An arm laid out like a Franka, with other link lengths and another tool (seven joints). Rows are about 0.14 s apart.
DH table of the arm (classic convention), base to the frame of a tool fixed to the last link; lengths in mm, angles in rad. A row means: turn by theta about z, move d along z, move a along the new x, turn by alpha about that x. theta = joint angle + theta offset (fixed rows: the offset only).
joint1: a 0  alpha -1.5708  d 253.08  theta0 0
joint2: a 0  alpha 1.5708  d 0  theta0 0
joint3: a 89.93  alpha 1.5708  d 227.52  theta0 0
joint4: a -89.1  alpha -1.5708  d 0  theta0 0
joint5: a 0  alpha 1.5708  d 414.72  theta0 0
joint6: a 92.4  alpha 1.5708  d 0  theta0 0
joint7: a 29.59  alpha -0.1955  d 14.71  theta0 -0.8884
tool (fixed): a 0  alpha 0  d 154.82  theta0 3.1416
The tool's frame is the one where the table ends.
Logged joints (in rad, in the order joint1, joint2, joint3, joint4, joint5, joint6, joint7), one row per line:
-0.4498, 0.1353, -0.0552, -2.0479, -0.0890, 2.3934, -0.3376
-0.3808, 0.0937, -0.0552, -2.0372, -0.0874, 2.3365, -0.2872
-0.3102, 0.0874, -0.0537, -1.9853, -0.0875, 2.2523, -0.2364
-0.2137, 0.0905, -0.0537, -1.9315, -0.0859, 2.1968, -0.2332
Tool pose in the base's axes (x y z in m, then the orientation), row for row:
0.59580, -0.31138, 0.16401, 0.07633, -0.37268, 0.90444, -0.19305
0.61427, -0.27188, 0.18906, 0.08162, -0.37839, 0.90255, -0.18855
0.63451, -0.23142, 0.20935, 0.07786, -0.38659, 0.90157, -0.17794
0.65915, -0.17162, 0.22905, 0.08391, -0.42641, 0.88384, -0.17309
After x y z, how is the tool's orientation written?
As a quaternion, w x y z.
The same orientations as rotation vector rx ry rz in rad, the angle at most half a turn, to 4 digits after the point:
-1.1171, 2.7111, -0.5787
-1.1307, 2.6970, -0.5634
-1.1578, 2.7000, -0.5329
-1.2724, 2.6375, -0.5165

